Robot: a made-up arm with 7 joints. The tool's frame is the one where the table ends. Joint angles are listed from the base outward.
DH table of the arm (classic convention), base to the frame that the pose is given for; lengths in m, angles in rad. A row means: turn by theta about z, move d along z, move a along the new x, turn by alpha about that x. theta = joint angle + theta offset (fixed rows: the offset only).
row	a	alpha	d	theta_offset
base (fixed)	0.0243	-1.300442	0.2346	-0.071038
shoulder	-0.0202	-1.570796	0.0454	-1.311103
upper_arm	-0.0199	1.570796	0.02	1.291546
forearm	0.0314	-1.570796	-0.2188	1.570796
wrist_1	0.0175	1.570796	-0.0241	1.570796
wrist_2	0.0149	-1.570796	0.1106	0
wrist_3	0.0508	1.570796	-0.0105	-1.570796
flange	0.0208	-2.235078	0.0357	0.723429
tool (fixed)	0	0	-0.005	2.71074
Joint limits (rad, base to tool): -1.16..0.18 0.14..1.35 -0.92..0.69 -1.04..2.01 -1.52..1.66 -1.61..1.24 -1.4..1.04
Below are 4 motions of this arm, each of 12 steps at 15 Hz.
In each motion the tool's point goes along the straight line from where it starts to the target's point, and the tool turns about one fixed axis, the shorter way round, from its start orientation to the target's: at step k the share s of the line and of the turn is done. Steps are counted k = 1, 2, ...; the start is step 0. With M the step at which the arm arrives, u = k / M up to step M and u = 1 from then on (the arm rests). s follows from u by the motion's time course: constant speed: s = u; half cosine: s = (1 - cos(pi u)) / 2; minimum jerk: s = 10 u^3 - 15 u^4 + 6 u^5.
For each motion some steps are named. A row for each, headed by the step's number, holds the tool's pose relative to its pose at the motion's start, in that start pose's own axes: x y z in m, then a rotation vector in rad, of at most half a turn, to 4 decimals.
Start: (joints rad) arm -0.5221 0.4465 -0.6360 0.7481 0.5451 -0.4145 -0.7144
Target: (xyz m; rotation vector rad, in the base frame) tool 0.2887 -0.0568 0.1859 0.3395 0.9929 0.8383
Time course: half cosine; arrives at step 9
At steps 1, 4, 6, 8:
1: -0.0029 0.0079 0.0015 -0.0022 -0.0190 -0.0319
4: -0.0400 0.1076 0.0211 -0.0295 -0.2601 -0.4377
6: -0.0726 0.1953 0.0383 -0.0536 -0.4721 -0.7944
8: -0.0939 0.2526 0.0496 -0.0693 -0.6104 -1.0273

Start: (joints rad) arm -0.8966 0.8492 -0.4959 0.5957 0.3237 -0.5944 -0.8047
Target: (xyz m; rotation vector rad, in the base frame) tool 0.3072 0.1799 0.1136 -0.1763 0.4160 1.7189
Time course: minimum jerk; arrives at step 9
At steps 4, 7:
4: 0.0239 0.0060 0.0127 -0.2224 -0.0676 -0.1531
7: 0.0557 0.0139 0.0296 -0.5179 -0.1574 -0.3565

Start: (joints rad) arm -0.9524 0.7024 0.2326 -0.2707 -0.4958 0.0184 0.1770
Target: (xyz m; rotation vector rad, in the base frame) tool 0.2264 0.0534 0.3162 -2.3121 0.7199 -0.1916
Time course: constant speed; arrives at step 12
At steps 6, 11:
6: 0.0244 0.0304 -0.0392 0.0333 0.0403 -0.5152
11: 0.0447 0.0557 -0.0718 0.0611 0.0739 -0.9445

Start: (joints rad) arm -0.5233 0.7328 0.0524 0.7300 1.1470 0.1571 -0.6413
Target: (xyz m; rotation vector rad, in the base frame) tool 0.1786 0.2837 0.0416 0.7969 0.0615 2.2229
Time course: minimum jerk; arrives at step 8
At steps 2, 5, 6, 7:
2: 0.0126 -0.0037 0.0056 -0.0316 -0.0847 -0.0780
5: 0.0880 -0.0256 0.0395 -0.2216 -0.5928 -0.5462
6: 0.1089 -0.0316 0.0488 -0.2741 -0.7333 -0.6756
7: 0.1195 -0.0347 0.0536 -0.3008 -0.8048 -0.7416

